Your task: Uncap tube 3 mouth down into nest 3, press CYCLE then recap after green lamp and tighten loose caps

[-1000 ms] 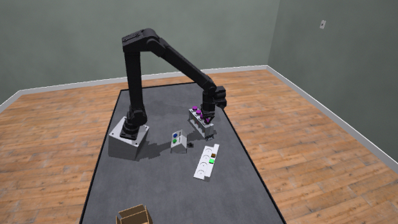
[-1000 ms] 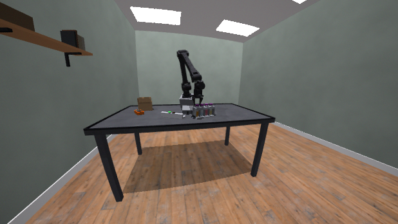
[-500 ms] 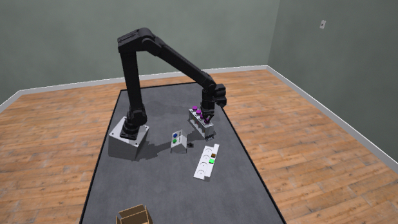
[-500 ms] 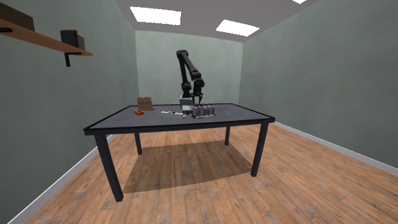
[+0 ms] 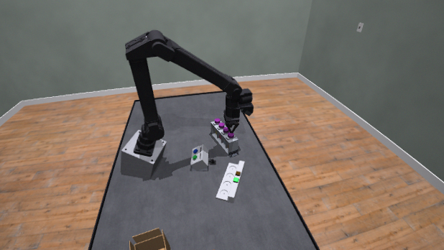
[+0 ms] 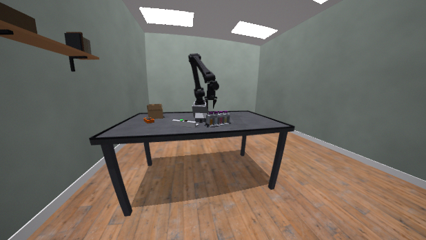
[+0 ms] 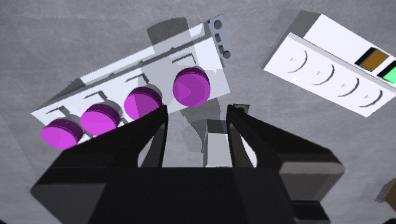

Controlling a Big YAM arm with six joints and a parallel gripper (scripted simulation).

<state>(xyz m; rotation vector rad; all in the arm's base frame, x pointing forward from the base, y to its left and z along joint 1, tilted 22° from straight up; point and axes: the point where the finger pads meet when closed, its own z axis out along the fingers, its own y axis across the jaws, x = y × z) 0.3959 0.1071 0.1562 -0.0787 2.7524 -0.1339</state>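
My gripper is now 20 cm past the green key, 10 cm to the left of it and 9 cm above it. Round my hand: blue key (19 cm behind, 9 cm below, 6 cm to the right); then key housing (18 cm behind, 11 cm below, 8 cm to the right); then cap (5 cm to the left, 5 cm below, 2 cm behind).
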